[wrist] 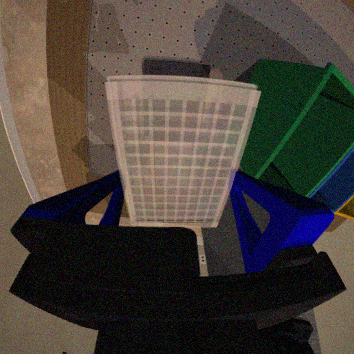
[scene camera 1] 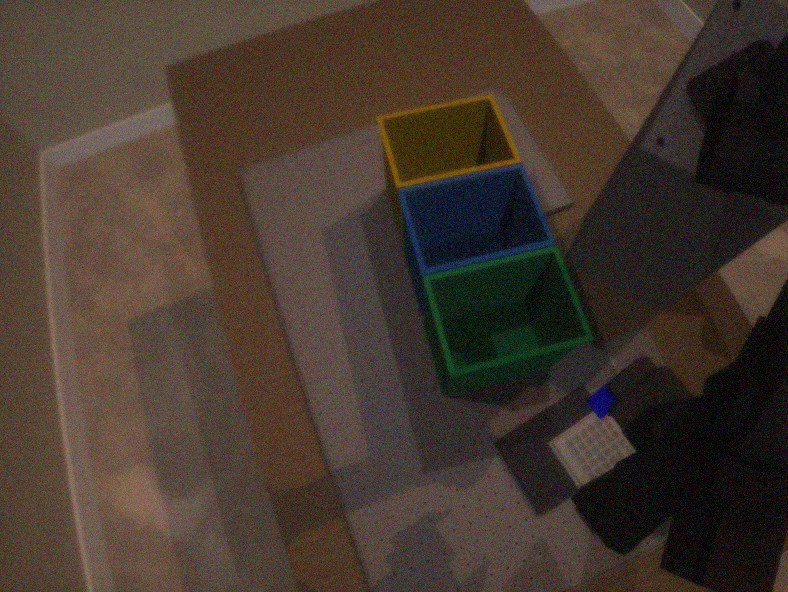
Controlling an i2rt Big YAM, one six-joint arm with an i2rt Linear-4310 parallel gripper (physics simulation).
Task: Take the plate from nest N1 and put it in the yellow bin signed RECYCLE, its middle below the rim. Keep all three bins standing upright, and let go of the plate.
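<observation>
A pale, translucent plate with a grid of square wells is held between the blue fingers of my gripper. The gripper is shut on the plate by its two sides. The plate is raised above a dark grey block, part of which shows beyond the plate's far edge in the wrist view; no N1 label is readable. The yellow bin stands upright at the far end of the bin row, its visible inside empty. No RECYCLE sign is readable. One finger is hidden in the scene view.
The blue bin stands upright between the yellow bin and the green bin. The green bin is nearest to the gripper. The bins stand on a grey perforated board. A large grey panel rises right of the bins.
</observation>
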